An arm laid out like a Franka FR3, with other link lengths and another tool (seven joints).
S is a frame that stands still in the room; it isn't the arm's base.
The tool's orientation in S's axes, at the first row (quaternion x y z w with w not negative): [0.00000 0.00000 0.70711 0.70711]
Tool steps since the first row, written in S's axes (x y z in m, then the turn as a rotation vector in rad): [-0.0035 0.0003 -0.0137 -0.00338 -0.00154 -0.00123]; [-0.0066 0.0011 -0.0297 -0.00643 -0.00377 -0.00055]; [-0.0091 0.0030 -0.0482 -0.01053 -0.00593 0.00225]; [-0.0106 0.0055 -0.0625 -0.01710 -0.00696 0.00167]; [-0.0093 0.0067 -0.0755 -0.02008 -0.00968 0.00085]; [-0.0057 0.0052 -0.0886 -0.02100 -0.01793 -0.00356]
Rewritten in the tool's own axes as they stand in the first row. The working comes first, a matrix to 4 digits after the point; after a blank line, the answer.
The tool's axes in the first row as the columns of a matrix, in S's axes (used below as rounded here):
[0.0000 -1.0000 0.0000]
[1.0000 0.0000 0.0000]
[0.0000 0.0000 1.0000]

[0.0003 0.0035 -0.0137 -0.00154 0.00338 -0.00123]; [0.0011 0.0066 -0.0297 -0.00377 0.00643 -0.00055]; [0.0030 0.0091 -0.0482 -0.00593 0.01053 0.00225]; [0.0055 0.0106 -0.0625 -0.00696 0.01710 0.00167]; [0.0067 0.0093 -0.0755 -0.00968 0.02008 0.00085]; [0.0052 0.0057 -0.0886 -0.01793 0.02100 -0.00356]
